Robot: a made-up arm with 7 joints.
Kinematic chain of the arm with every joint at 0, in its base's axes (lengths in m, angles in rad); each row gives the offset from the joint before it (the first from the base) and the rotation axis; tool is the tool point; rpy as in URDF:
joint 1: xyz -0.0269 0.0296 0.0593 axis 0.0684 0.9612 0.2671
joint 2: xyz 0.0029 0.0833 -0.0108 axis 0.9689 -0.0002 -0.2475
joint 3: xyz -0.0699 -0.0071 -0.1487 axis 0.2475 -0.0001 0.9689
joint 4: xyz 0.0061 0.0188 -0.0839 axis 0.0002 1 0
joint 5: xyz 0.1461 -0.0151 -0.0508 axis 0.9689 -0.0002 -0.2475
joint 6: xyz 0.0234 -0.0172 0.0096 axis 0.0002 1 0
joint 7: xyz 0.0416 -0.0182 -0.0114 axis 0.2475 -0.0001 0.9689
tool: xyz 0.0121 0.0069 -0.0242 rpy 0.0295 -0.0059 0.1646
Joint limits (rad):
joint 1: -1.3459..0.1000
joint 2: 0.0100..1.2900
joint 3: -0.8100..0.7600
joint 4: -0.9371..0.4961
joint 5: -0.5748..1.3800
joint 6: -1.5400..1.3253
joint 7: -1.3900..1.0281
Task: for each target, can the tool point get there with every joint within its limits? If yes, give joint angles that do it. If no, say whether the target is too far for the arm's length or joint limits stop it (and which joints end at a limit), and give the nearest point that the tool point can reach.
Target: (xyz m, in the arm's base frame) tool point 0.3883 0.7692 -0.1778
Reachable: no: too far | nearest point 0.2144 0.4728 -0.0737 | short by 0.359 m
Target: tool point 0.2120 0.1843 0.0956
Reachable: yes | joints -0.7605 0.6774 0.3832 -0.5824 -0.3365 -0.0487 0.0559
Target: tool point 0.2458 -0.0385 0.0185
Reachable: yes | joints -1.0505 0.3536 -0.6057 -0.4375 1.2224 -0.0937 0.7412
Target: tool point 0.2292 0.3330 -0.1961
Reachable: yes | joints -0.4435 0.4917 0.4187 0.3868 0.9782 0.2658 0.4879
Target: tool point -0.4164 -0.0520 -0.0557
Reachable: no: joint limits stop it (at a limit: joint 1, joint 3, joint 4, joint 6) | nearest point -0.0703 0.0163 -0.0876 | short by 0.354 m
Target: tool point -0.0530 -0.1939 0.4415
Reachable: no: joint limits stop it (at a limit: joint 1, joint 2, joint 4, joint 5) | nearest point 0.1048 -0.0583 0.1413 | short by 0.365 m
